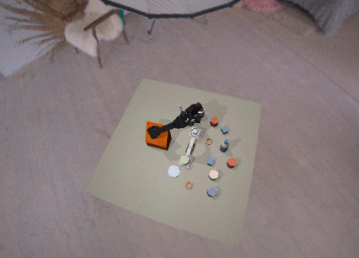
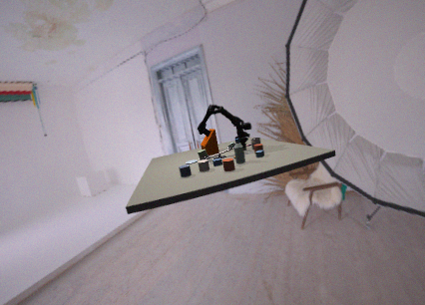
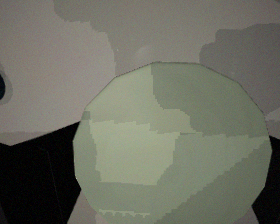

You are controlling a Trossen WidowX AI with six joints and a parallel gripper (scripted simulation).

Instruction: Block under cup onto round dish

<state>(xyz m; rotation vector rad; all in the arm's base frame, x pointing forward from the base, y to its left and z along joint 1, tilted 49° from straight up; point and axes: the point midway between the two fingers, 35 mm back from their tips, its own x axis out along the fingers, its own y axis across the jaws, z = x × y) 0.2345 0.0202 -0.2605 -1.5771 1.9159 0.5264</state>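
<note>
The round dish is 7 cm behind my gripper tip, 48 cm to the right of it and 2 cm below it. The rest, counted from my gripper tip: balance beam: 4 cm ahead, 25 cm to the right, 1 cm above; balance: 4 cm ahead, 25 cm to the right; green bottle: 32 cm ahead, 21 cm to the right, 9 cm above.
</note>
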